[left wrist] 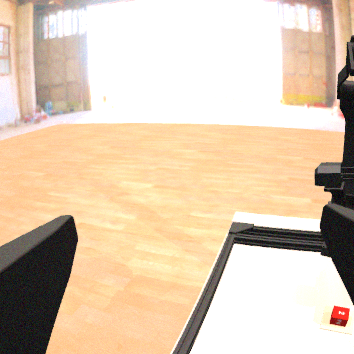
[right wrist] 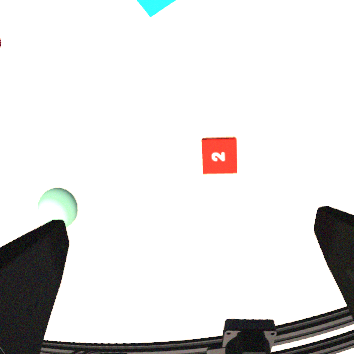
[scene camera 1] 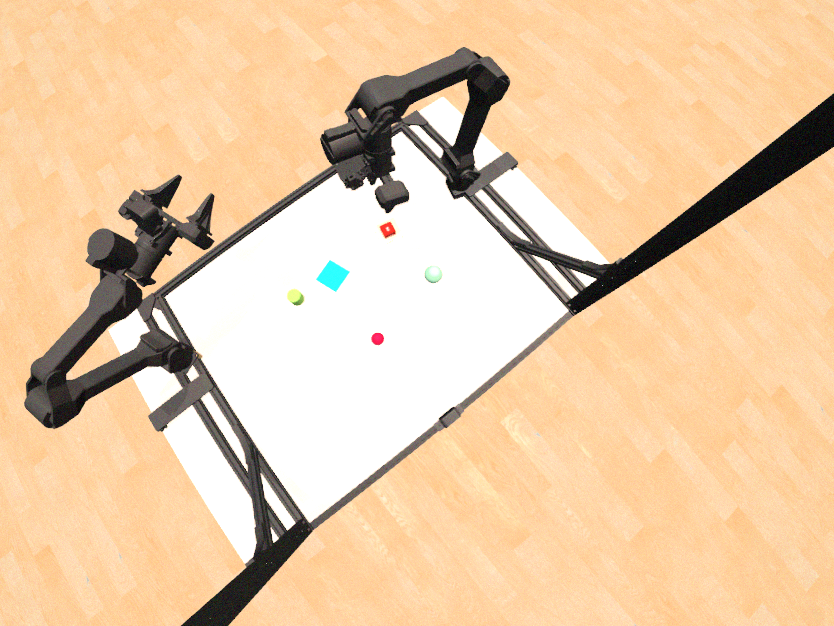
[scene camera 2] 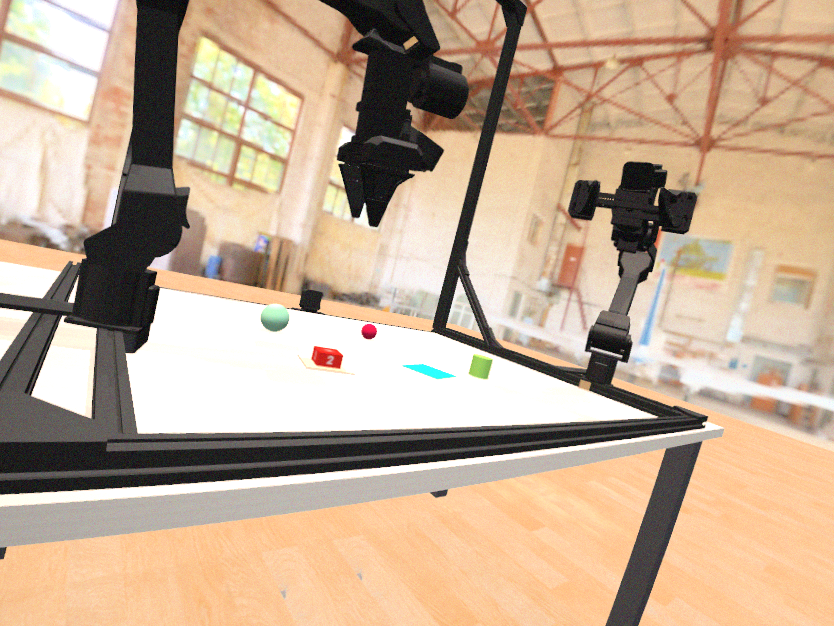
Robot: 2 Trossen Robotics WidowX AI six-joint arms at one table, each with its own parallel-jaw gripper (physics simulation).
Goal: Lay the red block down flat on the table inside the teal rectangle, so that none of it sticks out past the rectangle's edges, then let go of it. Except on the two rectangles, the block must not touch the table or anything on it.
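Places are measured from the left arm's base along level axes (x ahead, y left, z up), in millimetres.
Pixels of known places: left gripper, fingertip midpoint: (left wrist: 202, 223) (scene camera 1: 196, 184) (scene camera 2: 627, 186); right gripper, fingertip midpoint: (right wrist: 194, 227) (scene camera 2: 363, 222); left arm's base, origin of the base link: (scene camera 1: 183, 359) (scene camera 2: 597, 382); right arm's base, origin of the base link: (right wrist: 246, 345) (scene camera 1: 460, 183) (scene camera 2: 110, 323).
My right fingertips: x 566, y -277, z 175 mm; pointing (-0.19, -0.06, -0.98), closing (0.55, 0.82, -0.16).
For each thing: its top centre in the pictures, then the offset to it from my right fingertips. "spot": a spot on its surface instead.
- red block, middle of its top: (right wrist: 219, 156) (scene camera 2: 328, 350) (left wrist: 340, 312) (scene camera 1: 387, 228) dx +12, dy +3, dz -175 mm
- pale rectangle, surface spot: (scene camera 2: 306, 361) spot: dx +35, dy -9, dz -193 mm
- flat teal rectangle, surface spot: (scene camera 2: 429, 371) (scene camera 1: 333, 273) spot: dx -167, dy +66, dz -193 mm
- green cylinder, middle of its top: (scene camera 2: 483, 356) (scene camera 1: 293, 295) dx -274, dy +109, dz -158 mm
- mint ball, middle of its top: (right wrist: 46, 215) (scene camera 2: 278, 304) (scene camera 1: 433, 271) dx -41, dy -169, dz -149 mm
- crimson ball, middle of its top: (scene camera 2: 370, 324) (scene camera 1: 377, 337) dx -257, dy -133, dz -163 mm
The red block (scene camera 1: 387, 230) (scene camera 2: 327, 357) (left wrist: 340, 315) (right wrist: 210, 166), marked with a 2, lies on a pale rectangle (scene camera 2: 306, 361) (left wrist: 326, 325). The flat teal rectangle (scene camera 1: 332, 275) (scene camera 2: 429, 371) has nothing on it; a corner of the teal rectangle (right wrist: 156, 5) shows at the top of the right wrist view. My right gripper (scene camera 2: 365, 219) (right wrist: 194, 227) is open and empty, pointing down high above the table near the block. My left gripper (scene camera 1: 195, 186) (scene camera 2: 631, 205) (left wrist: 202, 223) is open and empty, raised beyond the table's edge, far from the block.
A green cylinder (scene camera 1: 295, 296) (scene camera 2: 480, 366) stands close to the teal rectangle. A mint ball (scene camera 1: 433, 274) (scene camera 2: 274, 317) (right wrist: 58, 204) and a crimson ball (scene camera 1: 377, 338) (scene camera 2: 369, 331) also lie on the table. A dark frame (scene camera 1: 249, 235) borders the table, with tall posts.
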